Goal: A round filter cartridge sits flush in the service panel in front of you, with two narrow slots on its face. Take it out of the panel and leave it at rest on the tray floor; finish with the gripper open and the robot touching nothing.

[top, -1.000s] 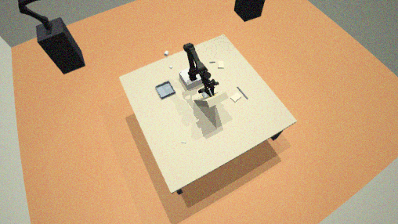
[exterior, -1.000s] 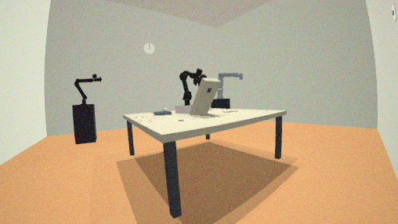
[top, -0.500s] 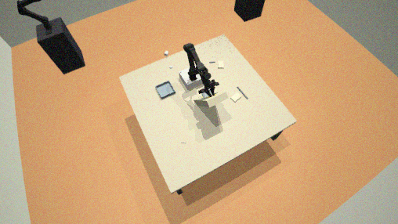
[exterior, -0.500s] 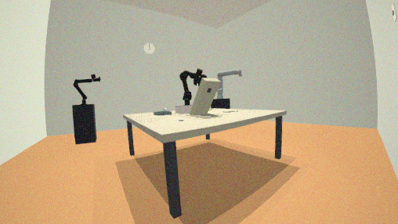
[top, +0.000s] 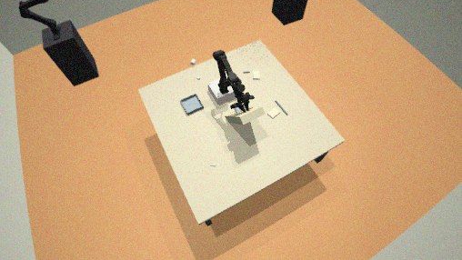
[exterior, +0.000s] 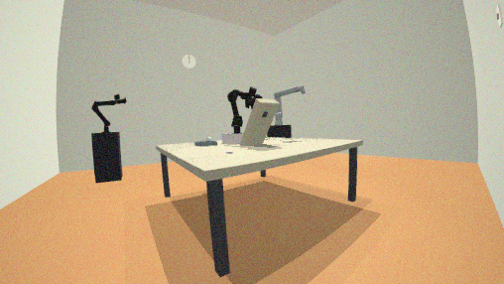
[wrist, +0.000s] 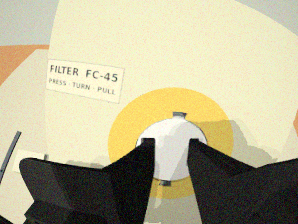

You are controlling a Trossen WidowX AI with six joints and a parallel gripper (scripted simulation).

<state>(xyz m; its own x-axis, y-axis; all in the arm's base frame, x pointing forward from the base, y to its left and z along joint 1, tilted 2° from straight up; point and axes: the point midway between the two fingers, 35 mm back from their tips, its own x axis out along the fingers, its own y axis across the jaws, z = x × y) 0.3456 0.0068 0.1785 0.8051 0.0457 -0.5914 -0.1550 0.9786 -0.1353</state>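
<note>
Now: the white round filter cartridge 10 mm ahead of my gripper tip and 10 mm below it. From my gripper tip the other things lie so: service panel: 40 mm behind, 80 mm below; blue-grey tray: 410 mm behind, 300 mm to the right, 240 mm below.
</note>
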